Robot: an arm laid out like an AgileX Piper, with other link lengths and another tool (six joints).
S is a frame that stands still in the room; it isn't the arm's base.
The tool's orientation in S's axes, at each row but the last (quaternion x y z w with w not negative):
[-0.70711, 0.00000, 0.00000, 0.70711]
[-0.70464, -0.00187, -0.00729, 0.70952]
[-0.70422, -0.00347, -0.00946, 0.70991]
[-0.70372, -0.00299, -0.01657, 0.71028]
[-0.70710, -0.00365, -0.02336, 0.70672]
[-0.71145, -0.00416, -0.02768, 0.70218]
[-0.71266, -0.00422, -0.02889, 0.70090]
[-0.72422, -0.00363, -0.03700, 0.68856]
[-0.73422, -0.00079, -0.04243, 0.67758]
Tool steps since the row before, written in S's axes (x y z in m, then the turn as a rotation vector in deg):
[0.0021, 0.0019, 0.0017, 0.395, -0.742, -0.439]
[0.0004, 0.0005, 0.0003, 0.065, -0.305, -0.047]
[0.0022, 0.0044, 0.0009, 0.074, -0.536, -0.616]
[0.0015, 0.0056, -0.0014, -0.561, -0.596, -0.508]
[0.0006, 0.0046, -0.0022, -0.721, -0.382, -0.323]
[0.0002, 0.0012, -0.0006, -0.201, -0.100, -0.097]
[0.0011, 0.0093, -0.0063, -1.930, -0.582, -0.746]
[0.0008, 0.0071, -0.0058, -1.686, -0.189, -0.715]
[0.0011, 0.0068, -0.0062, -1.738, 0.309, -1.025]
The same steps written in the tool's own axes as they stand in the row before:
[0.0021, -0.0017, 0.0019, 0.395, 0.439, -0.742]
[0.0004, -0.0003, 0.0005, 0.067, 0.046, -0.305]
[0.0022, -0.0008, 0.0044, 0.067, 0.613, -0.540]
[0.0014, 0.0015, 0.0056, -0.563, 0.487, -0.611]
[0.0004, 0.0022, 0.0046, -0.722, 0.296, -0.402]
[0.0001, 0.0006, 0.0012, -0.202, 0.089, -0.105]
[0.0005, 0.0062, 0.0094, -1.942, 0.665, -0.638]
[0.0001, 0.0055, 0.0074, -1.715, 0.628, -0.235]
[0.0003, 0.0057, 0.0073, -1.814, 0.893, 0.281]

